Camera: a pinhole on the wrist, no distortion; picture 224 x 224 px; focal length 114.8 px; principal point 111.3 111.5 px. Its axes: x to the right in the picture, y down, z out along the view. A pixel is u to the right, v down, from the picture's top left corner.
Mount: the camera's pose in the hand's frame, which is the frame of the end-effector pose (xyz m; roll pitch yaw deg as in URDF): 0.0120 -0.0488 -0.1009 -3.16 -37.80 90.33
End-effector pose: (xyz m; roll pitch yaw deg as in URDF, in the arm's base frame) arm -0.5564 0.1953 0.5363 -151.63 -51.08 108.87
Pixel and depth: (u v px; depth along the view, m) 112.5 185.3 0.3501
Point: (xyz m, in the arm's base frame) -0.8031 -0.0202 0.3398
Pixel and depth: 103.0 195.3 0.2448
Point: -0.7175 -0.0065 0.4183
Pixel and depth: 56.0 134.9 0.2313
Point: -0.7521 -0.0026 0.5766
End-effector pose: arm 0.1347 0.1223 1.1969 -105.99 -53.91 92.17
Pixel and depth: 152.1 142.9 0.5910
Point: -0.3923 -0.0825 1.1077
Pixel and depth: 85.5 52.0 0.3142
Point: -0.0503 -0.0009 1.4779
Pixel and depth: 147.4 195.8 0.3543
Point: -0.1295 -0.1249 1.0397
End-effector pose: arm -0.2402 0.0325 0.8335 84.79 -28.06 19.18
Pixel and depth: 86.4 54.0 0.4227
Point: 0.1637 -0.0598 0.6042
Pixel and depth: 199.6 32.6 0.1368
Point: -0.1119 -0.0076 0.8401
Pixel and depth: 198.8 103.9 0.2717
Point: -0.1339 -0.1898 0.8142
